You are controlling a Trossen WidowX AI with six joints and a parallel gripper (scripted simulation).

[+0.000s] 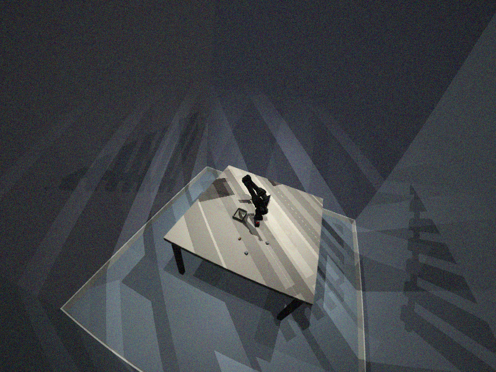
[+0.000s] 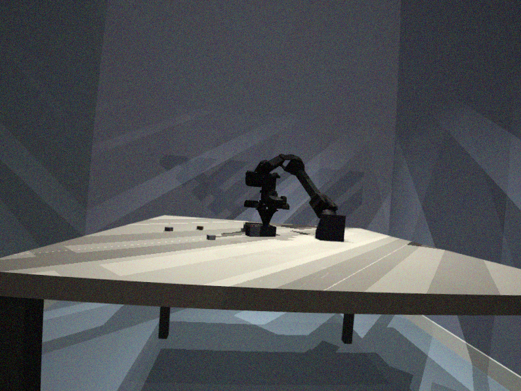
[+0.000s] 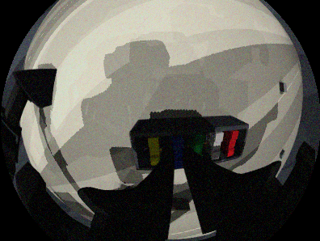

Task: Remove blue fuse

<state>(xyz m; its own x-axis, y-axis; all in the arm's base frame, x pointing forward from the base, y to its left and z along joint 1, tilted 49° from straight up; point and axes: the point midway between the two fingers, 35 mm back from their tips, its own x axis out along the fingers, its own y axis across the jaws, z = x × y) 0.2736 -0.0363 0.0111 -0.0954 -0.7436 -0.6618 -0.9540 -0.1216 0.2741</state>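
Right now my gripper tip is 2 cm short of the green fuse, 2 cm above it and 1 cm to the right of it. Round my gripper tip: white fuse: 4 cm ahead, 2 cm below, 1 cm to the left; then blue fuse: 1 cm below; then yellow fuse: 2 cm below, 2 cm behind, 1 cm to the right.
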